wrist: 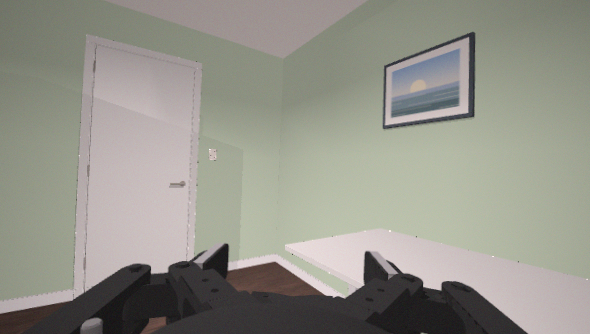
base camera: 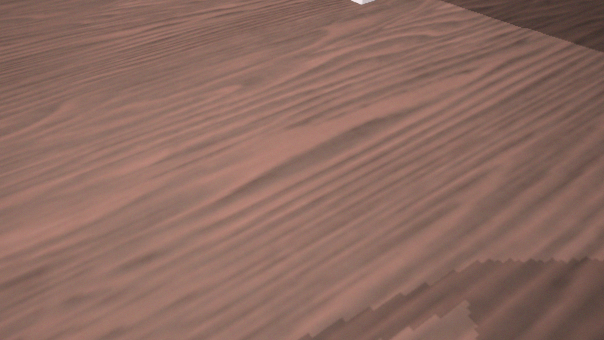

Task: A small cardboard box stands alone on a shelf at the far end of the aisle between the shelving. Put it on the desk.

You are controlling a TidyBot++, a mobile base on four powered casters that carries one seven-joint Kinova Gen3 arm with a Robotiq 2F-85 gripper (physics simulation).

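Places are measured from the arm's base along level axes (x ahead, y left, z up), in centimetres.
Pixels of known places: gripper, fingertip midpoint: [wrist: 295,262].
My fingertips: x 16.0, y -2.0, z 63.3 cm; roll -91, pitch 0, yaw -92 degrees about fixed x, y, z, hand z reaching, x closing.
Behind a point stands the place of what it marks.
My gripper [wrist: 295,262] @(x 16.0, y -2.0, z 63.3 cm) is open, with its two black fingers wide apart at the bottom of the wrist view and no object between them. A white table top [wrist: 425,270] @(x 93.4, y -54.3, z 32.4 cm), which may be the desk, runs along the green wall at the lower right of the wrist view, beyond and to the right of the fingers. The small cardboard box and the shelving do not show in either view.
A white door [wrist: 140,165] @(x 211.6, y 131.9, z 68.4 cm) stands in the left wall, with a switch plate [wrist: 213,154] @(x 247.4, y 79.9, z 82.3 cm) beside it. A framed picture [wrist: 427,82] @(x 142.8, y -80.0, z 124.7 cm) hangs on the right wall. Brown wooden floor [base camera: 280,150] @(x 51.7, y 5.6, z -39.6 cm) [wrist: 272,279] @(x 241.2, y 14.7, z -39.6 cm) shows in both views. A small white piece [base camera: 362,1] @(x 107.6, y -12.0, z -38.8 cm) shows at the top edge of the base view.
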